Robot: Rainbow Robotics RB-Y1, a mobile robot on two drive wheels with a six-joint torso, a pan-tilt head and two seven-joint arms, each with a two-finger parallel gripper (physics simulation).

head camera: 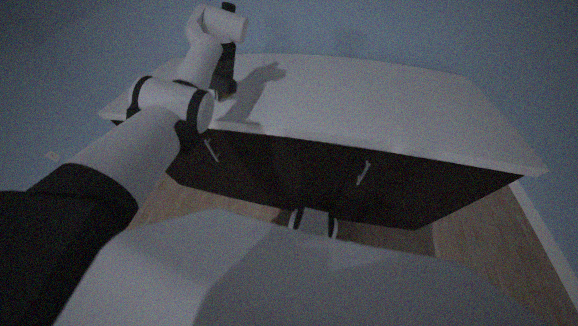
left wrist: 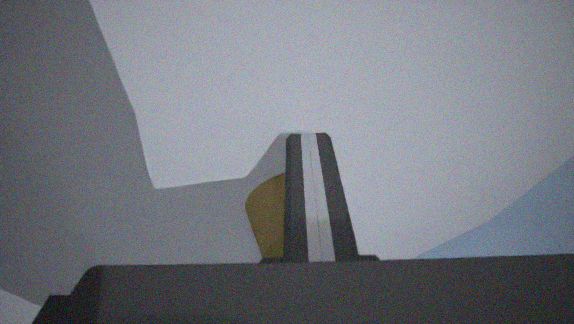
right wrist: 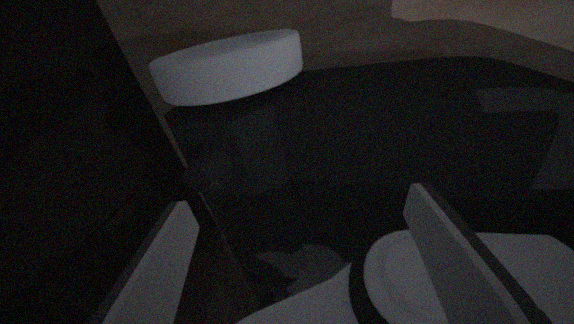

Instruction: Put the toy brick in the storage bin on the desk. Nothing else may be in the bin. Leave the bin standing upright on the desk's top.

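Places are measured from the robot's base along level axes (x left, y up, z ahead), in metres.
Where they show: left gripper, fingertip midpoint: [head camera: 218,99] [left wrist: 308,149]; right gripper, fingertip midpoint: [right wrist: 297,207].
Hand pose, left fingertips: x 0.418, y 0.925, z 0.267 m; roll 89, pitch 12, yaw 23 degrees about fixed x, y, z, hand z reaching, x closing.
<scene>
Each offset is from my left fingertips to the centre of the thing. "spot": to the spot under its first point. Level surfaces: height alone.
The left gripper [head camera: 220,98] [left wrist: 308,138] is shut, its fingers pressed together with nothing between them, low over the left part of the white desk top {dy -0.014 m} [head camera: 375,100] [left wrist: 425,100]. A yellow rounded object {dx +0.000, dy +0.002, dz +0.053 m} [left wrist: 267,220] shows beside the fingers, on their left in the left wrist view, partly hidden by them. It is outside the grip; whether it touches them I cannot tell. The right gripper [right wrist: 299,194] is open and empty, low beside a dark surface. A toy brick and a storage bin cannot be made out in these views.
The desk's dark front {spot: dx -0.364, dy -0.284, dz -0.063 m} [head camera: 310,175] has two light handles [head camera: 211,150] [head camera: 363,172]. A wooden floor {dy -0.924 m} [head camera: 480,230] shows below. A white rounded part [right wrist: 227,72] lies beyond the right fingers, and another white rounded part {spot: dx -0.517, dy -0.632, dz -0.470 m} [right wrist: 400,280] shows behind the picture-right finger.
</scene>
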